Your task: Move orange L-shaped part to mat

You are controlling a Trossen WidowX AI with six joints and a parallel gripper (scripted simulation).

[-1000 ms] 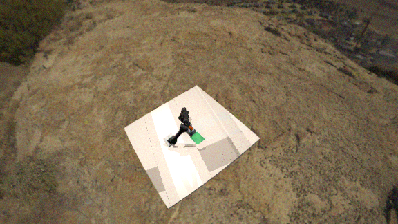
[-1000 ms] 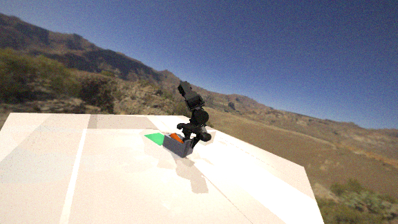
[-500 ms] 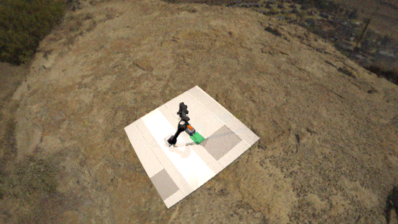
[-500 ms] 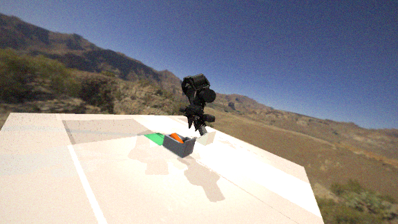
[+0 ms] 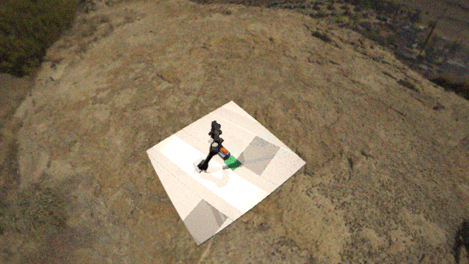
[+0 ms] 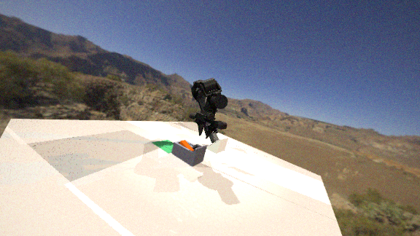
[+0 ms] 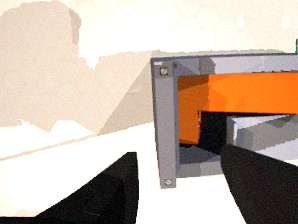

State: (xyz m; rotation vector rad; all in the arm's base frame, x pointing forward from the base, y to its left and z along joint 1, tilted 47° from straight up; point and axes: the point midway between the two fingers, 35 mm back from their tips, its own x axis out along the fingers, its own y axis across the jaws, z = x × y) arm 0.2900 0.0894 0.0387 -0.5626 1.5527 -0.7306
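Right now my gripper tip is 100 mm above the orange L-shaped part, 50 mm to the left of it and 10 mm past it. Also, from my gripper tip: green mat 220 mm to the right, 160 mm below, 20 mm behind.
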